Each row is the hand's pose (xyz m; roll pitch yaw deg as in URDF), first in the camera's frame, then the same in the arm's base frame.
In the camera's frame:
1: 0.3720 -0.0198 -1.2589 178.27 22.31 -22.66
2: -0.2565 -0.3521 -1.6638 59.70 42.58 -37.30
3: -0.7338 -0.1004 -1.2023 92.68 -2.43 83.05
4: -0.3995 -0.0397 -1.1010 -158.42 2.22 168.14
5: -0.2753 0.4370 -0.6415 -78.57 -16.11 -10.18
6: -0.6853 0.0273 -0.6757 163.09 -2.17 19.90
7: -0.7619 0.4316 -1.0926 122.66 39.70 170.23
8: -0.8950 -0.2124 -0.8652 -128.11 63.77 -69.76
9: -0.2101 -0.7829 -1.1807 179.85 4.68 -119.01
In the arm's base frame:
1: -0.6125 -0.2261 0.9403 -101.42 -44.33 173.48
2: -0.9145 -0.6406 0.3029 135.36 -27.78 -165.37
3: -0.3535 -0.4917 -0.1061 -8.83 -28.97 -21.38
4: -0.3445 -0.3236 0.2060 93.36 53.65 -45.29
5: 0.2406 -0.0773 0.4314 46.45 -48.85 113.62
6: -0.0066 -0.0727 -0.0939 -31.91 -78.58 76.02
7: 0.1505 -0.6168 0.0558 -17.99 32.81 -89.57
8: -0.2410 -0.2069 -0.3477 -31.82 -6.78 -145.55
9: -1.0537 -0.0383 0.1053 -70.58 49.66 168.96

